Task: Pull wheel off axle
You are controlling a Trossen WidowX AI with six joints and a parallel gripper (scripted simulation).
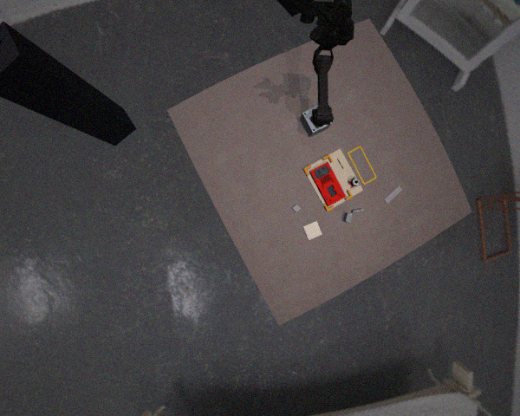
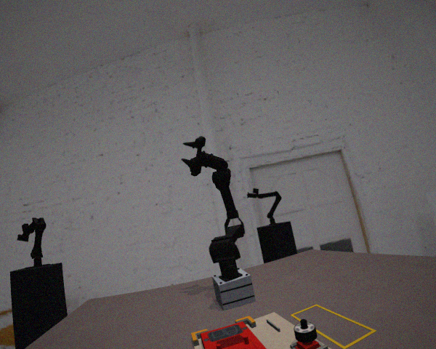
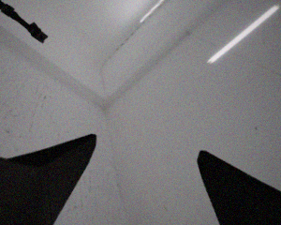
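Right now my gripper tip is 60 cm above the wheel, 58 cm short of it and 3 cm to the right of it. The rest, counted from my gripper tip: beige tile (66 cm ahead, 64 cm below, 29 cm to the right).
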